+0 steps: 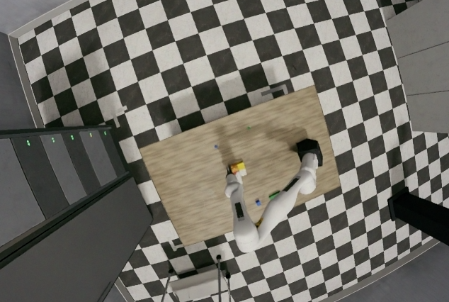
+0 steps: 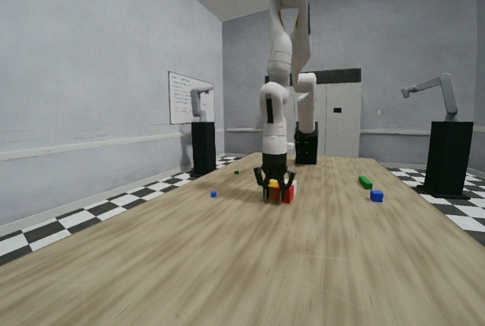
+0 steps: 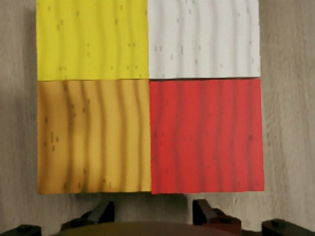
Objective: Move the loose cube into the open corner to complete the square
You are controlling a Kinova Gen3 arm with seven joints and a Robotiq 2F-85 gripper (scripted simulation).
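My gripper is now 4 cm past the red cube, 3 cm to the right of it and 1 cm above it. Round my hand: green block 35 cm to the left, 25 cm behind, 2 cm below.
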